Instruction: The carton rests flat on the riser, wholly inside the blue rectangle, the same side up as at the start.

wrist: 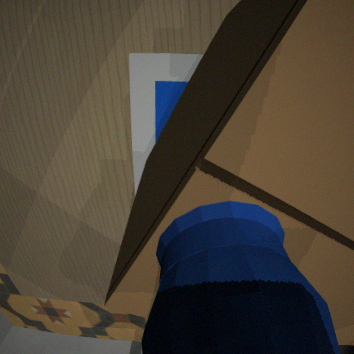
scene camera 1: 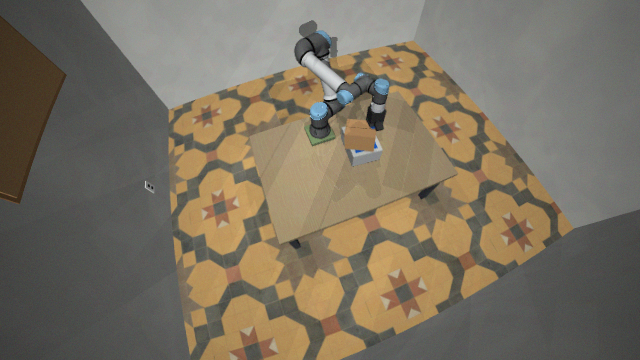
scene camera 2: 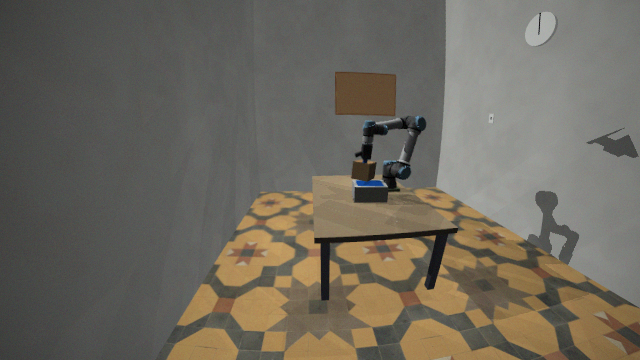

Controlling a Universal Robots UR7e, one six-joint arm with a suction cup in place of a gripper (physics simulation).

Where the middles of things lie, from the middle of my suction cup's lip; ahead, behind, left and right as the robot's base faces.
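Counting from my suction cup, I find the brown carton (scene camera 1: 358,135) 1 cm behind it, 7 cm to the right of it and 8 cm below it. The grey riser (scene camera 2: 374,191) is 3 cm to the right of my suction cup and 5 cm behind it, and it sits 24 cm below.
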